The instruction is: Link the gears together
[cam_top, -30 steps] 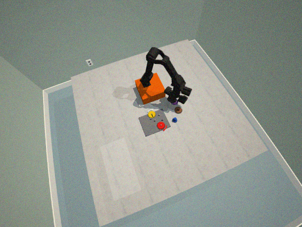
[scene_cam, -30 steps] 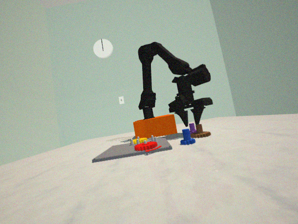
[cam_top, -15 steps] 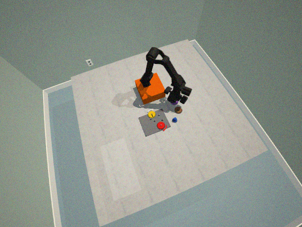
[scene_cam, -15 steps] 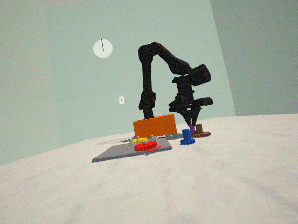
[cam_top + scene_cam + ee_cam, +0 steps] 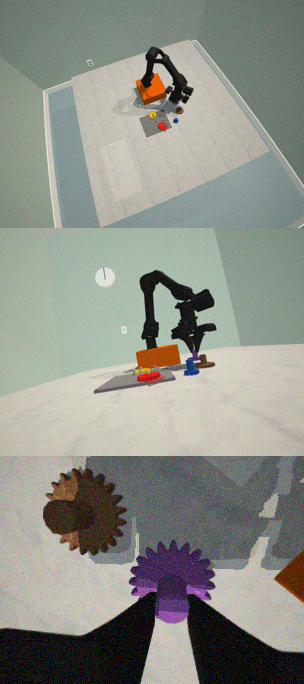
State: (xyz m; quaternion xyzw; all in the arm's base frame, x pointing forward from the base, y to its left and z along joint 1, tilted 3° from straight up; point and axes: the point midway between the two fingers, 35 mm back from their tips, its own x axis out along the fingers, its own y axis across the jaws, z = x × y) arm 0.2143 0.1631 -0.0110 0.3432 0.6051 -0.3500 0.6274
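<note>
Right now the red gear is 190 mm to the right of my gripper tip, 150 mm ahead of it and 30 mm below it. Also, from my gripper tip: brown gear: 80 mm ahead, 30 mm below, 10 mm to the right; blue gear: 150 mm ahead, 70 mm to the right, 30 mm below; purple gear: 10 mm below.
</note>
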